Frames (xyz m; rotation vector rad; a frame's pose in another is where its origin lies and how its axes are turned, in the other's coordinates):
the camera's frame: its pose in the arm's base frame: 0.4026 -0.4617 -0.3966 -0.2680 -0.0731 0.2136
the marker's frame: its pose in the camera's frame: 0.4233 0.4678 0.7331 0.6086 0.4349 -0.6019
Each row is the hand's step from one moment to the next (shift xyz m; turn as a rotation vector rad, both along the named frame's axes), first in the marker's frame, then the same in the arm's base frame.
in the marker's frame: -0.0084 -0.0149 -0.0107 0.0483 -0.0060 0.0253
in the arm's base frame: -0.0166 -0.0060 -0.0098 0.0451 -0.0311 0.0028
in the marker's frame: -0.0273 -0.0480 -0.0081 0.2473 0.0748 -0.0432
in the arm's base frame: -0.0470 -0.0291 -0.0079 0.2349 -0.0043 -0.1158
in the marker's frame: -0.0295 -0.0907 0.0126 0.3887 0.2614 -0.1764
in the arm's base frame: -0.0628 -0.0728 0.0015 0.4066 0.1576 -0.2457
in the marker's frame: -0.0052 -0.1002 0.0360 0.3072 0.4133 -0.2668
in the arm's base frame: -0.0404 -0.0980 0.0110 0.3821 0.3502 -0.2602
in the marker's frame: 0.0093 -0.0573 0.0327 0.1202 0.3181 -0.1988
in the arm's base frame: -0.0095 -0.0648 0.0124 0.1960 0.3070 -0.1500
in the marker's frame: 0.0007 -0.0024 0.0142 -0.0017 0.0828 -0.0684
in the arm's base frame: 0.0031 -0.0076 0.0119 0.0185 0.0974 -0.0413
